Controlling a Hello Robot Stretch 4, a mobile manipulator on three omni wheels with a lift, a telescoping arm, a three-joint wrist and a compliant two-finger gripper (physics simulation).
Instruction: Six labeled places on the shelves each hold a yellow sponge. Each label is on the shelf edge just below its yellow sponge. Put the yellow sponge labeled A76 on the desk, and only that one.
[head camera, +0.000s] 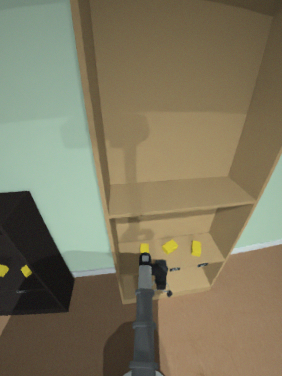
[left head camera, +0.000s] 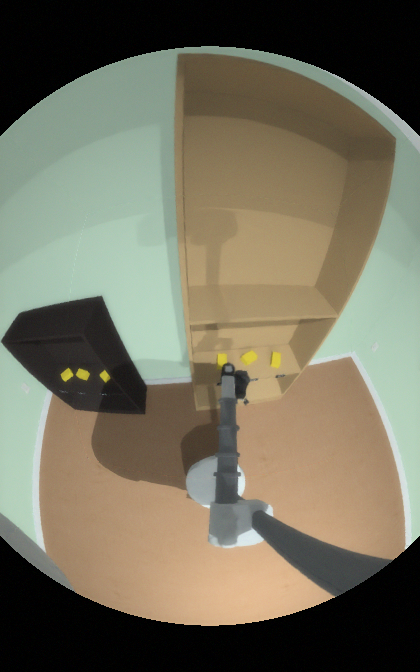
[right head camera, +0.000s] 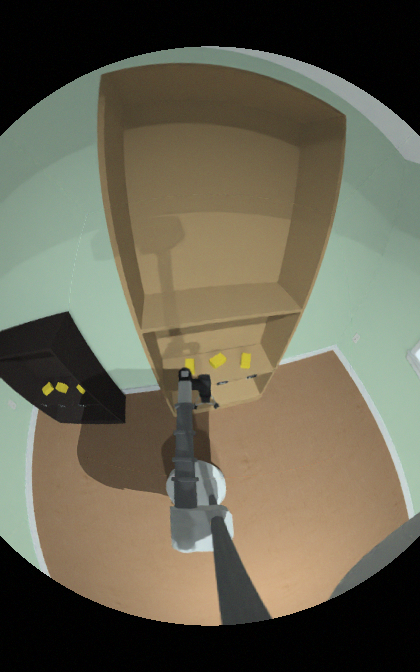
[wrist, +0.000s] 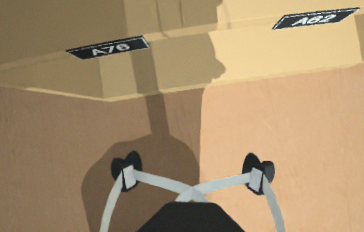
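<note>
The left yellow sponge (head camera: 144, 248) (left head camera: 221, 359) (right head camera: 189, 365) lies on the tan bookcase's lower shelf, partly hidden by the arm. In the wrist view the left label (wrist: 108, 48) looks like A76; it seems to be the one below this sponge. The label to its right (wrist: 316, 19) looks like A62 or A82. A middle sponge (head camera: 170, 246) and a right sponge (head camera: 196, 248) lie on the same shelf. My gripper (right head camera: 205, 404) (wrist: 192, 165) is open and empty, pointing down in front of the bookcase, below the label edge. The desk does not show.
A dark shelf unit (head camera: 52, 272) (left head camera: 125, 372) stands to the left with three more yellow sponges; its labels are too small to read. The tan bookcase's left side panel (head camera: 92, 130) and the higher shelf board (head camera: 180, 196) stand around the sponges' space.
</note>
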